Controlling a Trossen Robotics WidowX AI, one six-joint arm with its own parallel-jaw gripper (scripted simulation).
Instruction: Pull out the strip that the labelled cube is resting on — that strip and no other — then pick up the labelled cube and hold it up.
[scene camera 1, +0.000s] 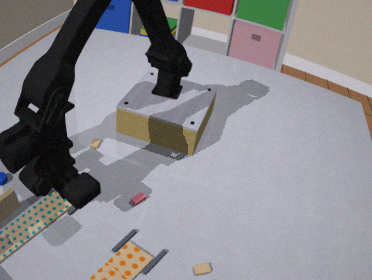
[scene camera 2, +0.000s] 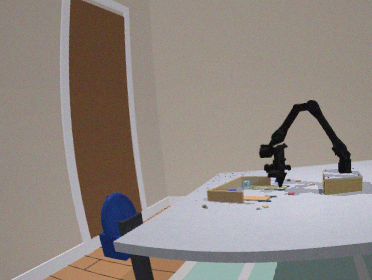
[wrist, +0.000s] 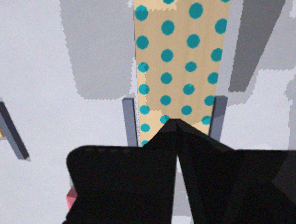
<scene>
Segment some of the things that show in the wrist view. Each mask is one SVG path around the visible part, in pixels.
My gripper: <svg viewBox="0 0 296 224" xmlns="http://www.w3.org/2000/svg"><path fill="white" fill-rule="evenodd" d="M66 157L66 167L77 198L67 212L66 220L62 224L171 224L177 157L183 174L194 224L296 224L296 150L234 149L212 139L180 118L169 118L155 136L142 147L86 145L70 151Z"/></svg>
A dotted strip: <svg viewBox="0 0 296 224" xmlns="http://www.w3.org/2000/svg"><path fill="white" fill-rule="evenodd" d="M133 0L141 147L155 136L169 118L180 118L208 135L225 41L230 0Z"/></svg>
</scene>
